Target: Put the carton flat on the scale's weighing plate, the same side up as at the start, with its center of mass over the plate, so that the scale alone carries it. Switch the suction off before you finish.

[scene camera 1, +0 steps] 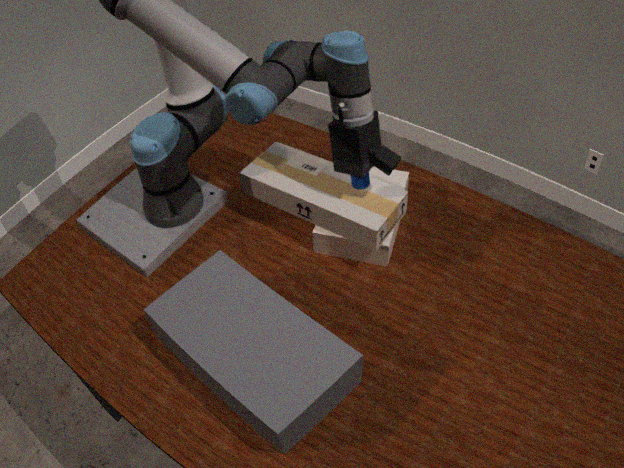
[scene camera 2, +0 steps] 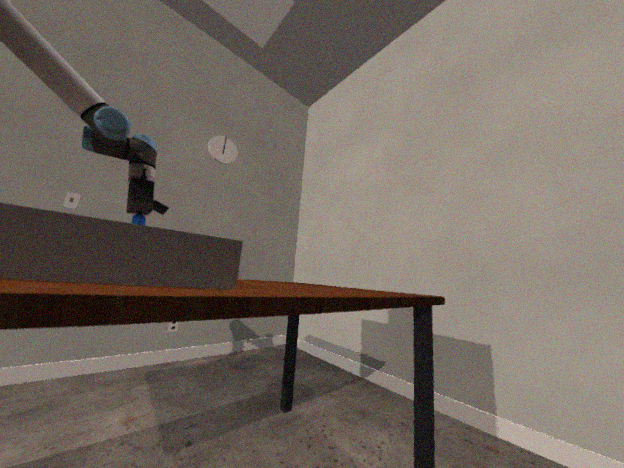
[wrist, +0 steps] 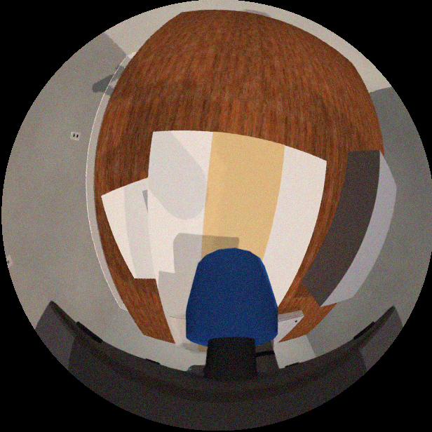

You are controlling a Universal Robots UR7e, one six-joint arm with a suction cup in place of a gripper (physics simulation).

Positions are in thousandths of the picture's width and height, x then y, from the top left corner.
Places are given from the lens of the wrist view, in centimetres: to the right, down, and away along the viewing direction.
my suction cup (wrist: 536, 686): 0, 2, 3
grey block (wrist: 830, 531): 27, 3, 15
white carton (wrist: 478, 441): -1, -2, 8
The marked spots on the white carton and the grey block are 29 cm apart.
